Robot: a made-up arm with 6 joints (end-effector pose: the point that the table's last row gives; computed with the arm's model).
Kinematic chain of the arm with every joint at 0, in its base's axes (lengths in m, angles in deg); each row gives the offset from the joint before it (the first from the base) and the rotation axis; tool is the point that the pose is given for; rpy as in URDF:
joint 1: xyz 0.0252 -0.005 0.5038 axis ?
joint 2: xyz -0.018 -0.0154 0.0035 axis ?
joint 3: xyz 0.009 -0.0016 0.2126 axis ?
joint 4: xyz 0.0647 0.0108 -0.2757 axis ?
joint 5: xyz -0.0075 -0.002 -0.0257 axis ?
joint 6: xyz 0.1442 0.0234 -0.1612 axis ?
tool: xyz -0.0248 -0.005 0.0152 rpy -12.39 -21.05 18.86
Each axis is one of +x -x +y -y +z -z.
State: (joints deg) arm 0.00 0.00 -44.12 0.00 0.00 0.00
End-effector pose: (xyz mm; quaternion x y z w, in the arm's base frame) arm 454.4 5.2 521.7 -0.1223 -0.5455 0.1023 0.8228
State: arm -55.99 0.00 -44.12 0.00 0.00 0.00
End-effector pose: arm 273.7 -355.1 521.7 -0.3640 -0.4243 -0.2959 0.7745
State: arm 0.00 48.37 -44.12 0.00 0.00 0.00
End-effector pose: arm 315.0 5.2 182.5 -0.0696 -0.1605 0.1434 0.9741
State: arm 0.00 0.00 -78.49 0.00 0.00 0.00
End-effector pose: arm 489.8 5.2 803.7 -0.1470 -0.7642 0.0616 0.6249
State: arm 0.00 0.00 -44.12 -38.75 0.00 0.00
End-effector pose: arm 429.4 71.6 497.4 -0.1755 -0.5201 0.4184 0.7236
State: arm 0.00 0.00 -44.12 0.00 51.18 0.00
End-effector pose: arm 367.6 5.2 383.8 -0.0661 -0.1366 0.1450 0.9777
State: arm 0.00 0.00 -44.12 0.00 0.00 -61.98
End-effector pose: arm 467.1 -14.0 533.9 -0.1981 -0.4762 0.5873 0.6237
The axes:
joint 1: +z
joint 2: +y
joint 3: +y
joint 4: -z
joint 5: +y
joint 6: -z

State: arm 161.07 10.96 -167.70 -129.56 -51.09 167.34
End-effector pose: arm -228.7 -62.1 918.6 -0.9221 -0.0547 -0.3800 0.0476
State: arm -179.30 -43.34 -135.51 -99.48 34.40 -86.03
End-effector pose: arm 235.8 -28.1 1174.4 0.1201 0.9442 -0.2240 0.2096
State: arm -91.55 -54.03 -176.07 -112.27 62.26 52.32
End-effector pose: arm -52.0 588.4 901.9 0.6581 0.1219 0.2563 0.6974
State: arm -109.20 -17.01 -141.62 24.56 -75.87 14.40
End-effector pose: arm 40.0 199.5 1000.8 0.5348 0.5471 -0.3141 0.5621
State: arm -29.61 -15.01 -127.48 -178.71 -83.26 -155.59
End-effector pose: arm 104.1 -71.0 778.1 -0.2162 -0.5996 -0.3036 0.7082
